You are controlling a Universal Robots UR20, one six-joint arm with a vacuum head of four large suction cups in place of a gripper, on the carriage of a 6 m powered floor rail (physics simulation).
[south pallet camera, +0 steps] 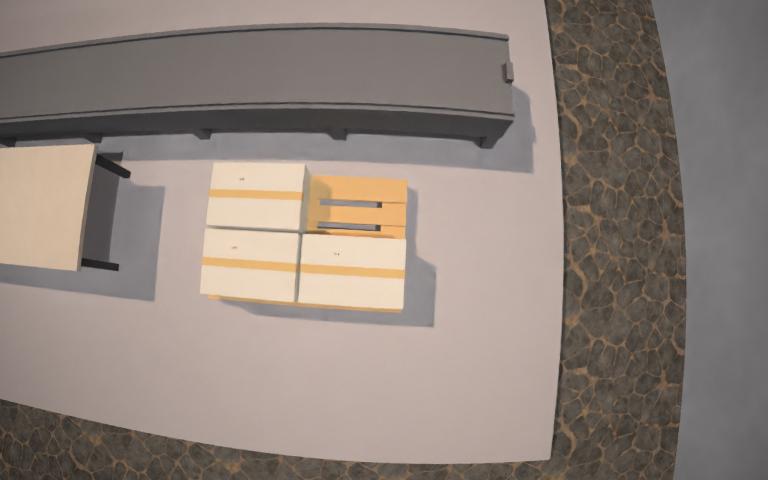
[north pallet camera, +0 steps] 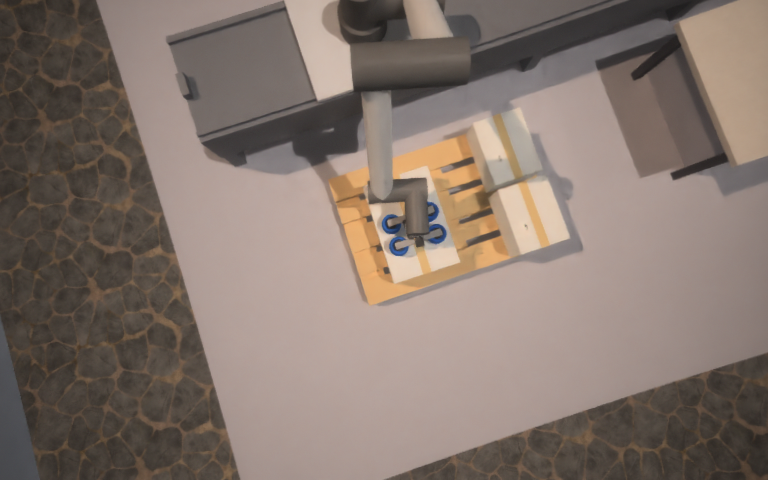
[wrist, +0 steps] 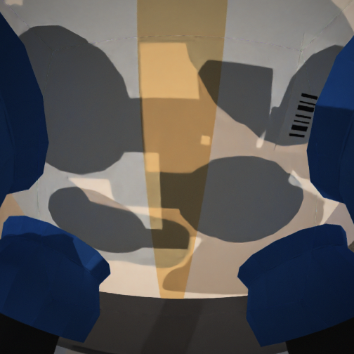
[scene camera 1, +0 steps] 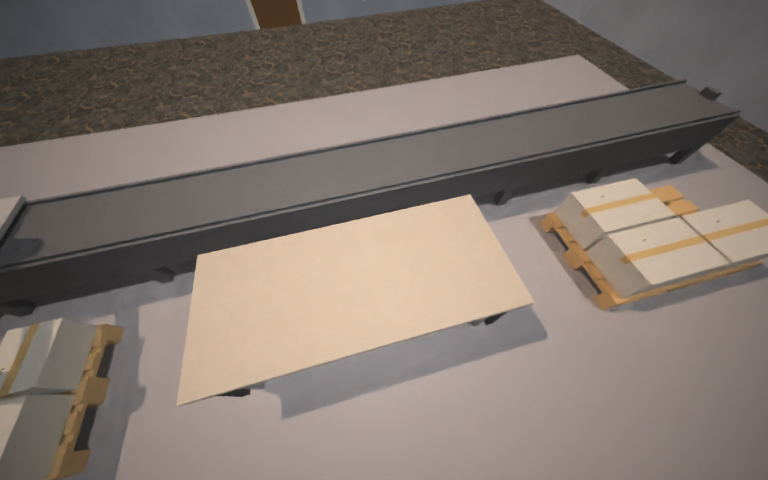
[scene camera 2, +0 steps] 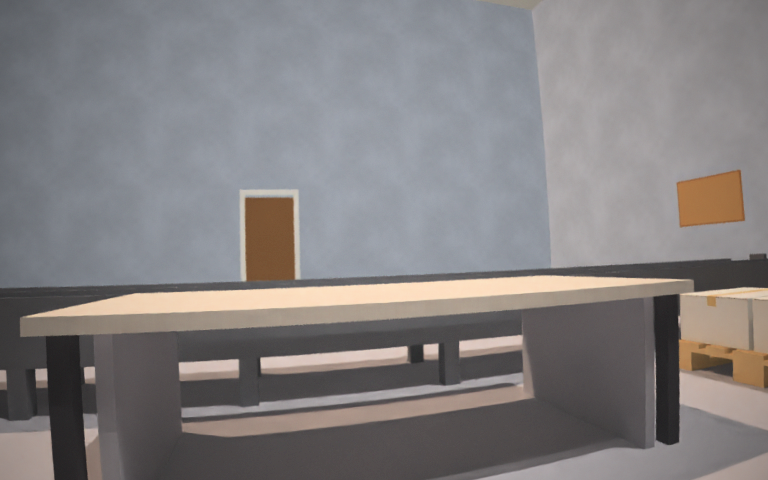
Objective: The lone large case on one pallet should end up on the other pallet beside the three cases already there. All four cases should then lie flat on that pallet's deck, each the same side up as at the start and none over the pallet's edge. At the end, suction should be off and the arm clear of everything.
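Frame: origin at the arm's base, x right, y ahead, z up, level; metres.
Seen in the pictures: arm's base, origin of the base link: (north pallet camera: 363,26).
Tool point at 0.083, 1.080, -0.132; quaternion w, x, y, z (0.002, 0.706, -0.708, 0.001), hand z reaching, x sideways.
Offsets run from my tool point to a thing's top centre, as dx, dy, dz.
The lone large white case (north pallet camera: 406,271) (wrist: 225,270), with a tan tape strip, lies flat on the north pallet (north pallet camera: 353,237) (scene camera 1: 90,390). My suction head (north pallet camera: 414,228) (wrist: 175,200) is over this case in the north pallet view. The wrist view shows the cups' shadows apart from the blue cups, so the head hangs a little above the case top, open and holding nothing. On the south pallet (south pallet camera: 359,189) (scene camera 1: 671,193) (scene camera 2: 750,370), three large cases, at back left (south pallet camera: 254,212), front left (south pallet camera: 246,283) and front right (south pallet camera: 351,291), lie flat. The back right deck is bare.
Two smaller cases @[-0.653, -0.282, -0.074] (north pallet camera: 504,150) @[-0.653, +0.123, -0.056] (north pallet camera: 529,217) stand at the right end of the north pallet. A table (scene camera 1: 351,294) (scene camera 2: 362,305) (south pallet camera: 45,209) stands between the pallets. The long rail (scene camera 1: 362,169) (south pallet camera: 283,70) runs behind them, with the carriage (north pallet camera: 325,56) at its north end.
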